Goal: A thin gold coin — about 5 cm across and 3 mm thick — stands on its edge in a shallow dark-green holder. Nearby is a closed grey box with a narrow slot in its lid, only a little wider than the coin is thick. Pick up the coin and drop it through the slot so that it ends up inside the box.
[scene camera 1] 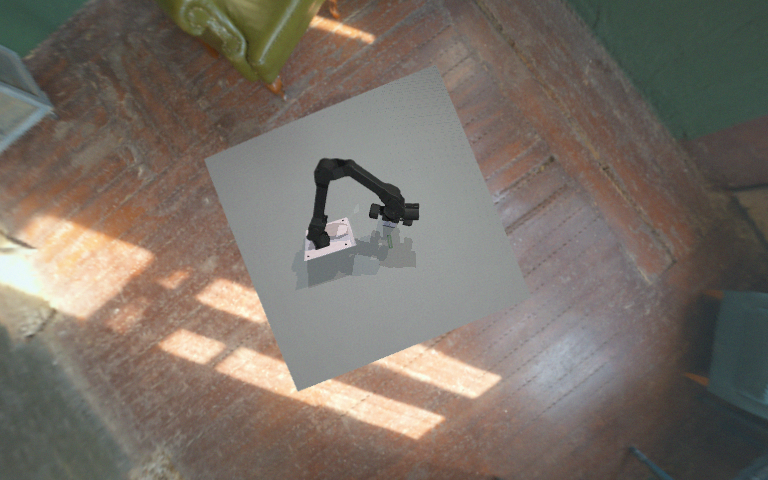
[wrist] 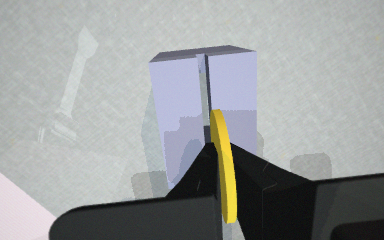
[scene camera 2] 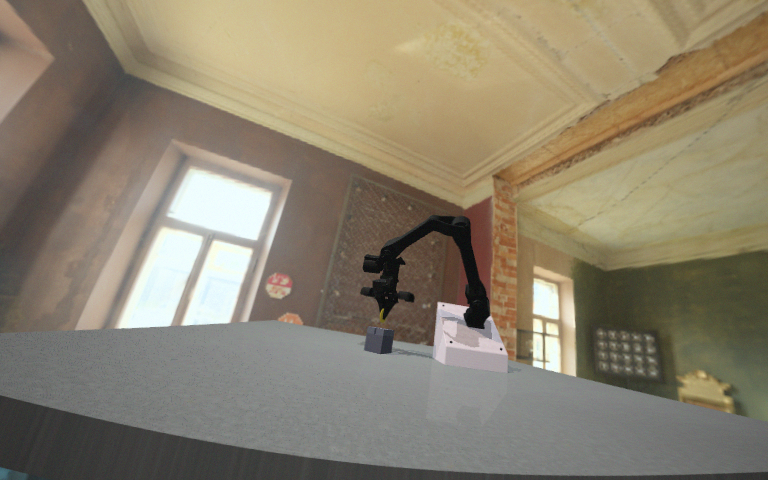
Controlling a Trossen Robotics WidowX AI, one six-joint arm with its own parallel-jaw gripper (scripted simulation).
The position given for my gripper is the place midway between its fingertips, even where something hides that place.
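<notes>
Thin gold coin (wrist: 219, 135), carried by my gripper (scene camera 2: 382, 319). Wrist view too: my gripper (wrist: 216, 150).
</notes>
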